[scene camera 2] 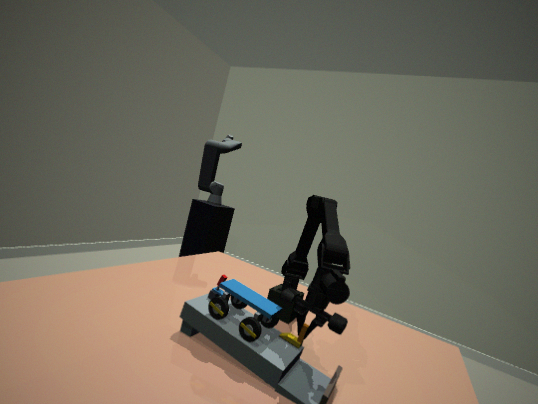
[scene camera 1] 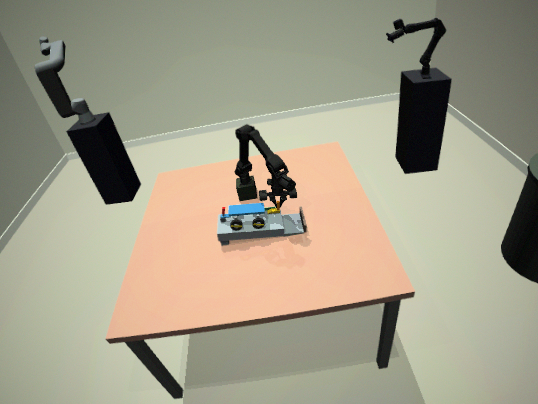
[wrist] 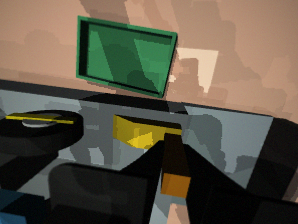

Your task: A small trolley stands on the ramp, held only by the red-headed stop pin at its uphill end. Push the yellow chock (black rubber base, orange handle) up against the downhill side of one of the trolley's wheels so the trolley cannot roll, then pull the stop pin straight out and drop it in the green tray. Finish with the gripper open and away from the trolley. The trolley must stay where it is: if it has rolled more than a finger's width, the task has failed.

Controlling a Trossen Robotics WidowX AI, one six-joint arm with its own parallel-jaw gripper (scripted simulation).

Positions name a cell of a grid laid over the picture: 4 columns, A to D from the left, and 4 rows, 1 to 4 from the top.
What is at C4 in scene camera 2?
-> A grey ramp.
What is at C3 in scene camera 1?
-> A grey ramp.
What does my gripper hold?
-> A yellow chock.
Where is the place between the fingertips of my gripper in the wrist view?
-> At C3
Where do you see a trolley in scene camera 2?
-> B4
